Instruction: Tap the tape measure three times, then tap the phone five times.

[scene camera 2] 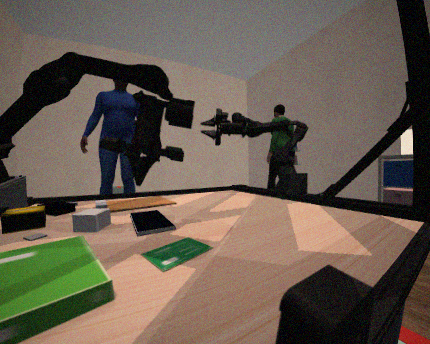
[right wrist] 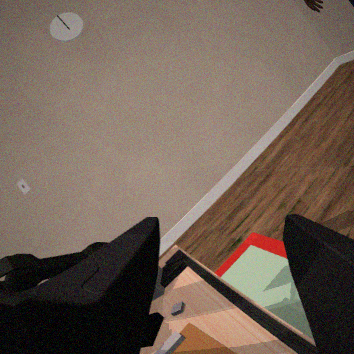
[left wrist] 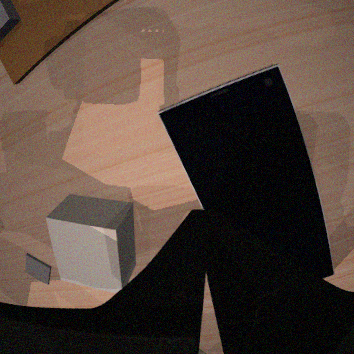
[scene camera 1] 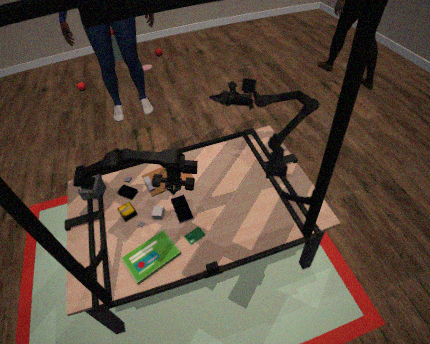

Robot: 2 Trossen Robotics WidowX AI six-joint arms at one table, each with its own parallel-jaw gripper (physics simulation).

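Note:
The yellow and black tape measure [scene camera 1: 127,210] [scene camera 2: 23,220] lies at the left of the table; it does not show in the left wrist view. The black phone [scene camera 1: 182,208] [scene camera 2: 152,222] [left wrist: 245,150] lies flat, to the right of a grey box. My left gripper [scene camera 1: 173,192] [scene camera 2: 140,183] [left wrist: 202,221] is shut and empty, pointing down above the table by the phone; its fingers cover the phone's lower left part in the left wrist view. My right gripper [scene camera 1: 212,97] [scene camera 2: 202,128] [right wrist: 222,227] is partly open and empty, raised high beyond the table's far edge.
The grey box [scene camera 1: 158,212] [scene camera 2: 91,220] [left wrist: 90,245] stands between tape measure and phone. A green card [scene camera 1: 195,235] [scene camera 2: 177,253] and green box [scene camera 1: 165,245] [scene camera 2: 55,280] lie nearer the front. A brown board [scene camera 2: 145,203] [left wrist: 45,30] and black object [scene camera 1: 128,191] lie behind.

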